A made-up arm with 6 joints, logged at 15 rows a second.
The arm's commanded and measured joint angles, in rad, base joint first. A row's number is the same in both.
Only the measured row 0 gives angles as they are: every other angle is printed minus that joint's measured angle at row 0.
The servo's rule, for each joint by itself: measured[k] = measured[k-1] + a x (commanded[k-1-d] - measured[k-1]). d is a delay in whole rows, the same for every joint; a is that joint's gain. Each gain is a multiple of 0.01, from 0.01 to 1. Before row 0 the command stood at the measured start. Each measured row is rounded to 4 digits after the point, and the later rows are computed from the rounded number. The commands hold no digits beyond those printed.
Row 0, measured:
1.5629, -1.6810, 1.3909, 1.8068, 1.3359, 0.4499
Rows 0 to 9, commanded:
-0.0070, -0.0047, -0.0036, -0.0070, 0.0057, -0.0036
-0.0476, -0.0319, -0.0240, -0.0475, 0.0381, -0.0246
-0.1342, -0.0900, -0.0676, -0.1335, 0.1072, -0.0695
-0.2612, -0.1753, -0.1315, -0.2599, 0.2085, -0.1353
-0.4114, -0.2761, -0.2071, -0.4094, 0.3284, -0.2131
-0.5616, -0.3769, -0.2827, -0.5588, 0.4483, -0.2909
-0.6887, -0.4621, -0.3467, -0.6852, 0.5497, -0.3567
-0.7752, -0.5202, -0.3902, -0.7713, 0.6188, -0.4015
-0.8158, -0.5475, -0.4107, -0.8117, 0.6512, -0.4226
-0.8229, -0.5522, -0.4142, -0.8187, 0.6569, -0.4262
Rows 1 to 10, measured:
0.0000, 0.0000, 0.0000, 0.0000, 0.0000, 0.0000
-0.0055, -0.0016, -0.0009, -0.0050, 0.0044, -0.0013
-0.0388, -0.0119, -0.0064, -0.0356, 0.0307, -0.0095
-0.1142, -0.0385, -0.0211, -0.1061, 0.0904, -0.0305
-0.2303, -0.0850, -0.0476, -0.2168, 0.1825, -0.0672
-0.3734, -0.1500, -0.0859, -0.3555, 0.2963, -0.1183
-0.5221, -0.2271, -0.1331, -0.5019, 0.4149, -0.1787
-0.6537, -0.3070, -0.1844, -0.6339, 0.5200, -0.2410
-0.7497, -0.3795, -0.2338, -0.7328, 0.5971, -0.2972
-0.8019, -0.4366, -0.2763, -0.7896, 0.6393, -0.3411
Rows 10 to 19, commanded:
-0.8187, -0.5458, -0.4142, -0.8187, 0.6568, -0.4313
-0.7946, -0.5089, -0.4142, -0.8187, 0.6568, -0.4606
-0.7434, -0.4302, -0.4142, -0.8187, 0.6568, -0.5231
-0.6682, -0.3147, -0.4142, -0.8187, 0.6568, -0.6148
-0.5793, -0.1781, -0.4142, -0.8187, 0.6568, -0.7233
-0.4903, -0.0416, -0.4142, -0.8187, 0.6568, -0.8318
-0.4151, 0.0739, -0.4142, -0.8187, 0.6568, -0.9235
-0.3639, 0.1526, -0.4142, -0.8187, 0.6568, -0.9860
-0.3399, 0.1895, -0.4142, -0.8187, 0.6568, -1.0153
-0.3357, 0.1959, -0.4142, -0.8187, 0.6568, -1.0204
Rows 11 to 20, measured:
-0.8185, -0.4759, -0.3094, -0.8106, 0.6530, -0.3709
-0.8187, -0.4997, -0.3346, -0.8164, 0.6560, -0.3920
-0.7997, -0.5028, -0.3537, -0.8181, 0.6566, -0.4160
-0.7552, -0.4781, -0.3682, -0.8185, 0.6568, -0.4535
-0.6865, -0.4225, -0.3792, -0.8186, 0.6568, -0.5100
-0.6018, -0.3394, -0.3876, -0.8187, 0.6568, -0.5847
-0.5137, -0.2381, -0.3940, -0.8187, 0.6568, -0.6712
-0.4358, -0.1320, -0.3988, -0.8187, 0.6568, -0.7595
-0.3790, -0.0352, -0.4025, -0.8187, 0.6568, -0.8388
-0.3481, 0.0412, -0.4053, -0.8187, 0.6568, -0.9006

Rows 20 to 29, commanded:
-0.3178, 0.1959, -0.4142, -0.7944, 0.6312, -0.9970
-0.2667, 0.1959, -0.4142, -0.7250, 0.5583, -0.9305
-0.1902, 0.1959, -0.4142, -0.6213, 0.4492, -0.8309
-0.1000, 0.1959, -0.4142, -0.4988, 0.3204, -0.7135
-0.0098, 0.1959, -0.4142, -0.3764, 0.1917, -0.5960
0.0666, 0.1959, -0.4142, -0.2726, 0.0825, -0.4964
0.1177, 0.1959, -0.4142, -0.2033, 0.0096, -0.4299
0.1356, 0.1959, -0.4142, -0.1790, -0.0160, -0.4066
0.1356, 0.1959, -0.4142, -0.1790, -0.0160, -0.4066
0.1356, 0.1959, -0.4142, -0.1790, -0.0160, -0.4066
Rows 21 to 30, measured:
-0.3383, 0.0938, -0.4074, -0.8187, 0.6568, -0.9425
-0.3221, 0.1285, -0.4090, -0.8012, 0.6368, -0.9616
-0.2783, 0.1514, -0.4102, -0.7463, 0.5756, -0.9507
-0.2087, 0.1665, -0.4112, -0.6563, 0.4770, -0.9088
-0.1228, 0.1765, -0.4119, -0.5429, 0.3549, -0.8404
-0.0335, 0.1831, -0.4125, -0.4230, 0.2276, -0.7549
0.0456, 0.1875, -0.4129, -0.3147, 0.1144, -0.6644
0.1026, 0.1904, -0.4132, -0.2345, 0.0327, -0.5823
0.1287, 0.1923, -0.4134, -0.1945, -0.0053, -0.5208
0.1342, 0.1935, -0.4136, -0.1833, -0.0136, -0.4808

